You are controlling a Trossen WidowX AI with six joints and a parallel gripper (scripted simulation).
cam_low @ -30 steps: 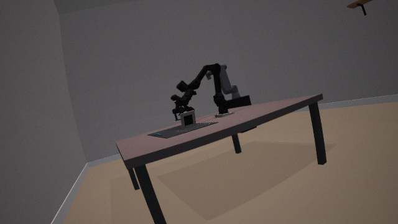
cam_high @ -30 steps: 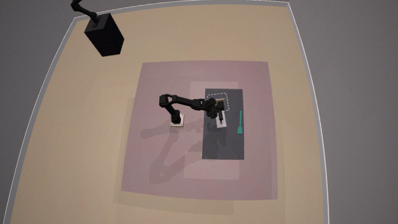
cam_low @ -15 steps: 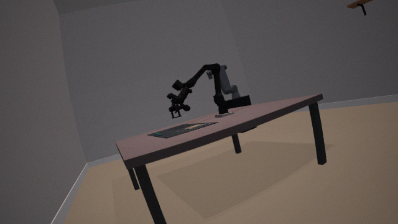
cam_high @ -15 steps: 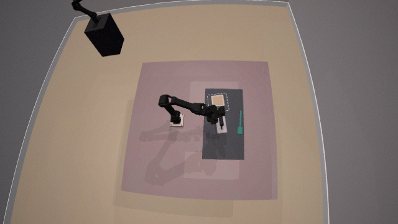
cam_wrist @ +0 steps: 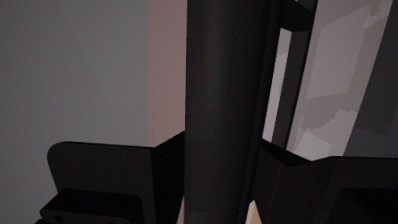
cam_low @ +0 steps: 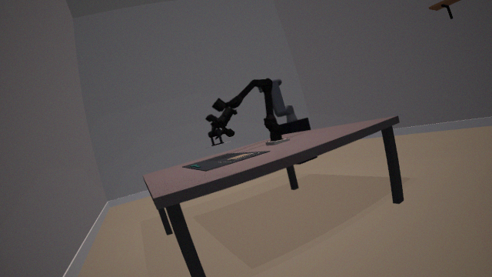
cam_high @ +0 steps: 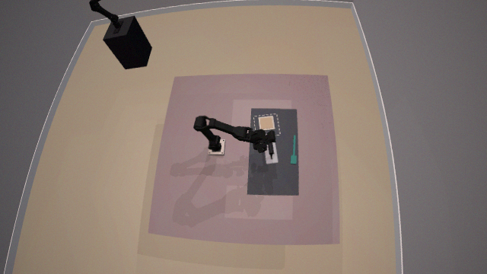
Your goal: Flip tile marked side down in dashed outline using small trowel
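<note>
Now: the dark mat 15 cm below my gripper tip. From my gripper tip the other things lie so: tile (20 cm to the left, 13 cm below, 4 cm behind); teal long-handled tool (14 cm ahead, 13 cm below, 3 cm to the right).
</note>
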